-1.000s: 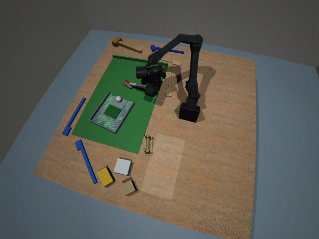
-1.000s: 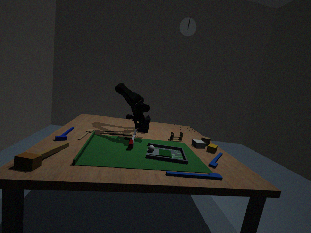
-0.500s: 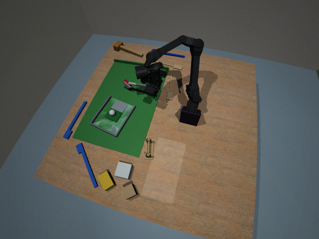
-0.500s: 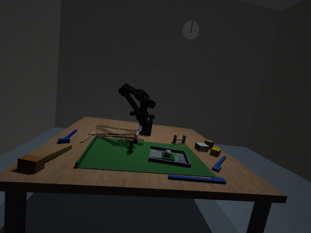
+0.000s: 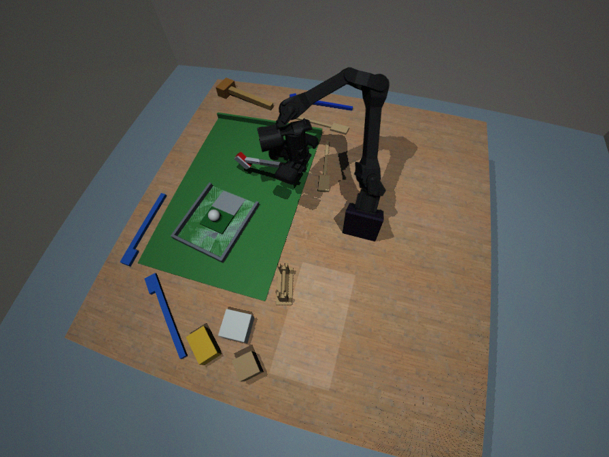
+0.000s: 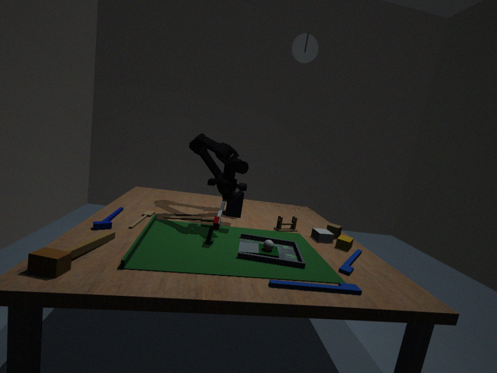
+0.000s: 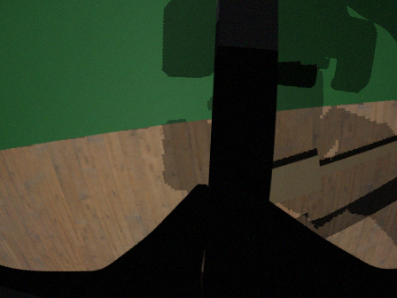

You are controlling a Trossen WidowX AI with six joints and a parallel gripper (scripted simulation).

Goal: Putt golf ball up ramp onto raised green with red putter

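The red putter is 12 cm ahead of my gripper tip, 2 cm to the right of it and 1 cm below it. From my gripper tip the other things lie so: wooden stand (4 cm behind, 35 cm to the left, 9 cm below); white golf ball (27 cm ahead, 17 cm to the left, 9 cm below).
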